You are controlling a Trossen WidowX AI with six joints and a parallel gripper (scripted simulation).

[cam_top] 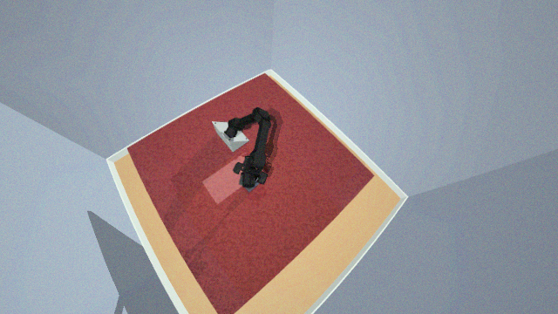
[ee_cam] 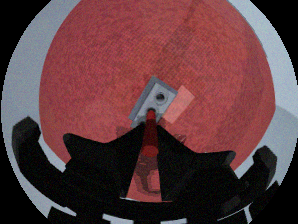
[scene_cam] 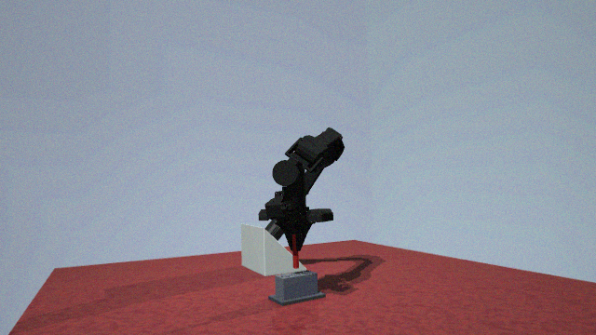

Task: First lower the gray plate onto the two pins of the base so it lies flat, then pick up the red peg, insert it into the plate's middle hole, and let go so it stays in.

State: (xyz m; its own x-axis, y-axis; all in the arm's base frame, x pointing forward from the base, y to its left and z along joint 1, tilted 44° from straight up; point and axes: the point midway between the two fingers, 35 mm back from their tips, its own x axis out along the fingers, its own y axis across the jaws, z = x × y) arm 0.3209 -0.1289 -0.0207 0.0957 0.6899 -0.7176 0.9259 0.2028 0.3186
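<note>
Now: the gray plate 7 cm below my gripper tip. Round my gripper tip: red peg right at my gripper tip; then dark base 11 cm below.
</note>
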